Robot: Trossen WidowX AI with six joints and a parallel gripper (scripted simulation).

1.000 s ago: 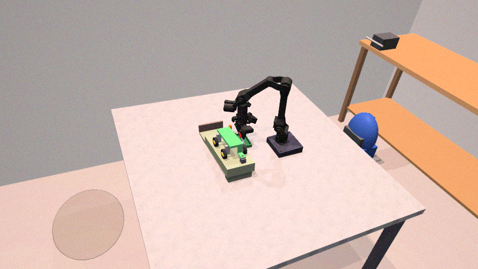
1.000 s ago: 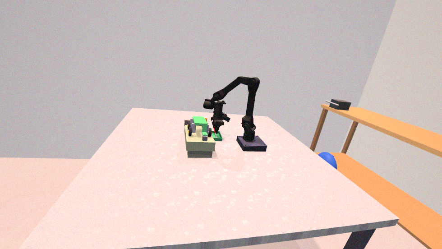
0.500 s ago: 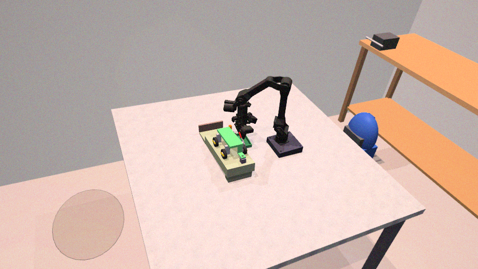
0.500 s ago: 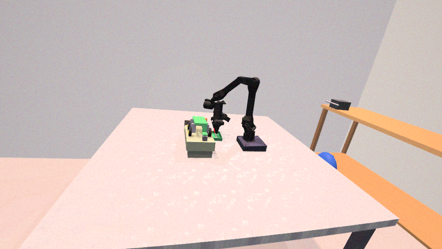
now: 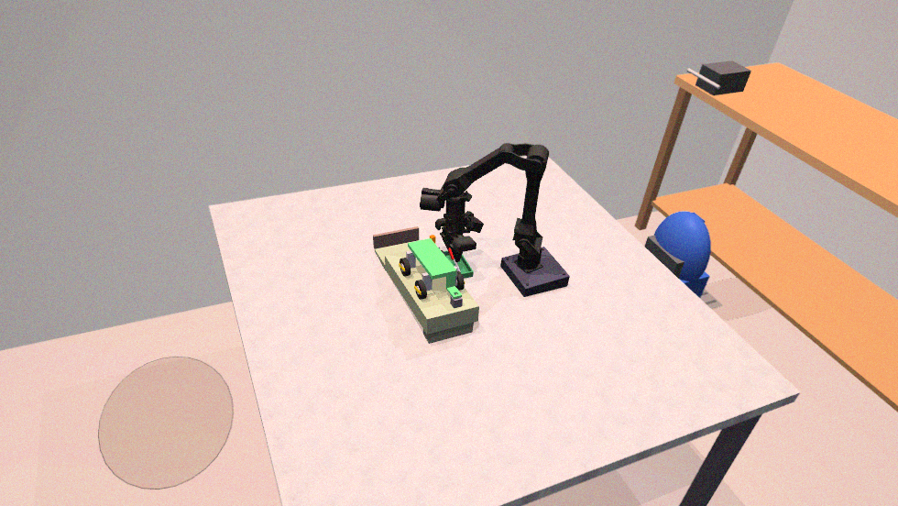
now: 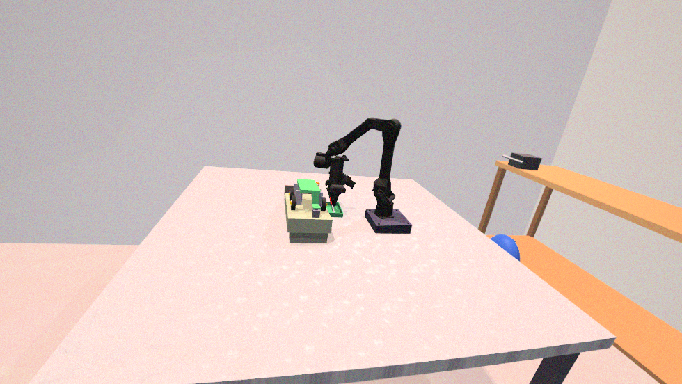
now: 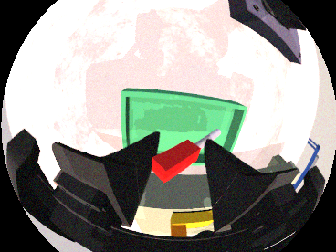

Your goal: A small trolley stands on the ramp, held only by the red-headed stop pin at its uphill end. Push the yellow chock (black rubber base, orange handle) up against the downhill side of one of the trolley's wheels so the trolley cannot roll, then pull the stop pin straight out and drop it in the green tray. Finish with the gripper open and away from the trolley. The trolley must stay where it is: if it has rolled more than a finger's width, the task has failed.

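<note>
Right now my gripper tip is 1 cm to the right of the red-headed stop pin and 1 cm short of it. The rest, counted from my gripper tip: yellow chock 8 cm ahead, 6 cm above, 1 cm to the left; then green tray 3 cm below, 1 cm to the left; then pale ramp block 15 cm ahead, 10 cm to the left, 2 cm above.
</note>
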